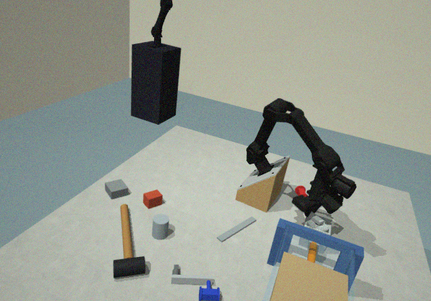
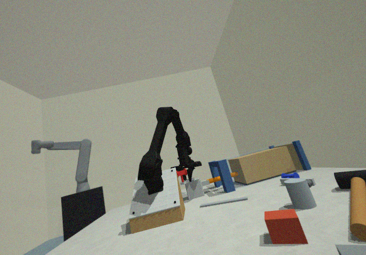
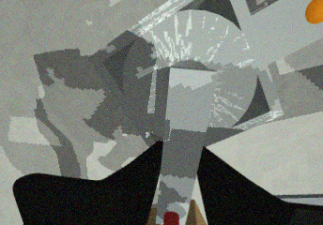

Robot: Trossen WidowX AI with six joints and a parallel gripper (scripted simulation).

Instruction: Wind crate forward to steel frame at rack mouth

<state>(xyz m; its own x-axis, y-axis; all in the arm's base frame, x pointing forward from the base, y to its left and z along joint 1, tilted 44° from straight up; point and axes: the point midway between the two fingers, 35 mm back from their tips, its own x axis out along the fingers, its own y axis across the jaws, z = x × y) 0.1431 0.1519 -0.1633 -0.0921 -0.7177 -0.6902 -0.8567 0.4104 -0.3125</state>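
Now: the red-knobbed crank handle 2 cm to the right of my gripper tip, 2 cm above it and 1 cm behind it. The rest, counted from my gripper tip: blue steel frame 18 cm ahead, 5 cm to the left, 2 cm above; red knob 5 cm to the right, 5 cm above, 3 cm behind; winch 6 cm below, 3 cm to the left, 1 cm ahead.
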